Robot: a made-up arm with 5 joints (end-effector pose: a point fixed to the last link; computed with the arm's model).
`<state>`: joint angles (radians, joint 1 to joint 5).
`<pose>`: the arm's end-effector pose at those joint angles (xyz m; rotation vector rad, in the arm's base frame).
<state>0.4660 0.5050 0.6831 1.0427 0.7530</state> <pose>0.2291 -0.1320 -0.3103 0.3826 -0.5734 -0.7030</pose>
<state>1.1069 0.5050 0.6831 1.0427 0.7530</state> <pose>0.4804 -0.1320 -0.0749 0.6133 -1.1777 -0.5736</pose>
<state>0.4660 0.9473 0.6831 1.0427 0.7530</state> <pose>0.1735 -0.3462 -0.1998 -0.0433 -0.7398 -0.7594</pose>
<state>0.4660 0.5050 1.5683 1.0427 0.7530</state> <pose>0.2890 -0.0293 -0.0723 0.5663 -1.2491 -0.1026</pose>
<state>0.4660 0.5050 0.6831 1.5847 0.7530</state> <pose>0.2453 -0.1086 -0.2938 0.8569 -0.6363 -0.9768</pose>
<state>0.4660 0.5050 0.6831 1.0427 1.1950</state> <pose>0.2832 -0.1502 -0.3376 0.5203 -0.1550 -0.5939</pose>
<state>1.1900 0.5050 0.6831 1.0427 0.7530</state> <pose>0.5004 -0.1320 -0.0341 0.6422 -1.2557 -0.5524</pose>
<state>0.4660 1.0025 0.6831 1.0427 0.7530</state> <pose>0.1637 -0.3685 -0.1804 -0.0972 -0.7592 -0.7648</pose>
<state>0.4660 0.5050 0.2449 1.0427 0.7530</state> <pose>0.1263 -0.1489 -0.3962 0.2735 -0.2139 -0.9616</pose>
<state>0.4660 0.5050 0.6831 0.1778 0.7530</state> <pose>0.2110 -0.1797 -0.3033 -0.3450 -0.4250 -0.2351</pose>
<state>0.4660 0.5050 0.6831 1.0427 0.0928</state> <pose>0.1531 -0.0772 -0.3125 0.1410 -1.1958 -0.8295</pose>
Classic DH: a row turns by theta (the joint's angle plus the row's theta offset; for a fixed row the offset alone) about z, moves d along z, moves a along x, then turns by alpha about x. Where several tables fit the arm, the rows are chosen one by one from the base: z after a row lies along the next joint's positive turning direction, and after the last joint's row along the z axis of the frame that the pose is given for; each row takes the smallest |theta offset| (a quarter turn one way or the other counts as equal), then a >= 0, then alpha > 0; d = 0 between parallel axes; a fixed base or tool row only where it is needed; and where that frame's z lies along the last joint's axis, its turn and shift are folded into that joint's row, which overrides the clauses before.
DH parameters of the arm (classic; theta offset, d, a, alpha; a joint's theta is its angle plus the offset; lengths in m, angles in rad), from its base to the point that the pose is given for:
base (fixed): 0 0.186 0 1.5708
joint 1: -1.5708 -0.036 0.008 1.5708
joint 2: 0 0.162 0.277 -1.5708
joint 3: -1.5708 -0.071 0.018 -1.5708
joint 4: 0 0.316 0.203 -1.5708
joint 5: 0 -0.017 -0.097 -1.5708
tool (fixed): 3.1416 0.107 0 0

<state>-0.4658 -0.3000 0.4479 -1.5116 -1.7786</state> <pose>-0.3215 -0.0604 -0.2864 1.3934 -1.6272 0.7949</pose>
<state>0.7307 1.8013 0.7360 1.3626 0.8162</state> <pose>0.0142 -0.5189 0.1907 -0.4621 -1.3760 -0.9139</pose>
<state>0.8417 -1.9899 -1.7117 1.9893 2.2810</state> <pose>-0.6541 0.1673 -0.0645 -0.1368 2.9469 -0.1330</pose>
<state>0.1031 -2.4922 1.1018 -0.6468 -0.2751</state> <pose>-0.0846 0.3393 0.5273 1.7707 -1.2702 -1.1607</pose>
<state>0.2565 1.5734 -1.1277 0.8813 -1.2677</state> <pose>-0.3386 -0.1370 -0.1931 -2.3592 -0.5197 -0.4754</pose>
